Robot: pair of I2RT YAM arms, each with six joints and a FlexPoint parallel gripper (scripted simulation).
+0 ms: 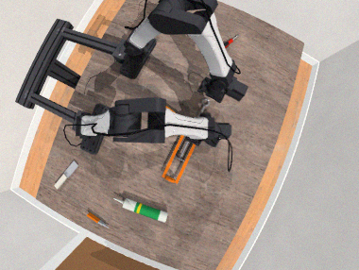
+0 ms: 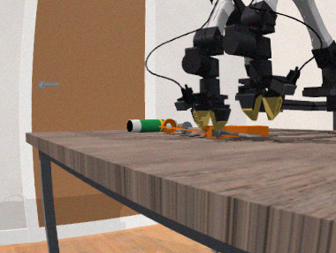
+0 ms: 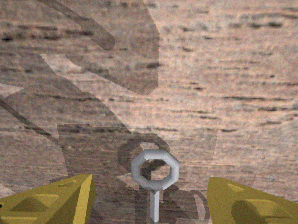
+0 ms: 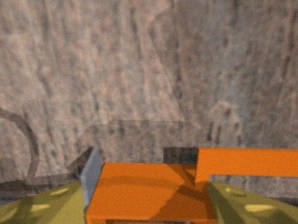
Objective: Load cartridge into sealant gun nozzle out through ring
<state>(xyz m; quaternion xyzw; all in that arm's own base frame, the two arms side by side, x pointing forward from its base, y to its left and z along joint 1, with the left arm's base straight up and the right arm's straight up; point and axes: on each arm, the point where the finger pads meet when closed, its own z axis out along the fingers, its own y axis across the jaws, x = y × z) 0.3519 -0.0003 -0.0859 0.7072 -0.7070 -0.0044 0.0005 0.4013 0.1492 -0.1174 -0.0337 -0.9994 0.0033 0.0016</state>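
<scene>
The grey plunger rod lies 20 mm behind my right hand, 10 mm to the left of it and 10 mm below it. From my right hand the other things lie so: grey thumb plate: 10 mm behind, 30 mm to the left, 10 mm below; orange sealant gun: 50 mm behind, 40 mm to the right, 10 mm below; white cartridge: 60 mm behind, 450 mm to the right.
</scene>
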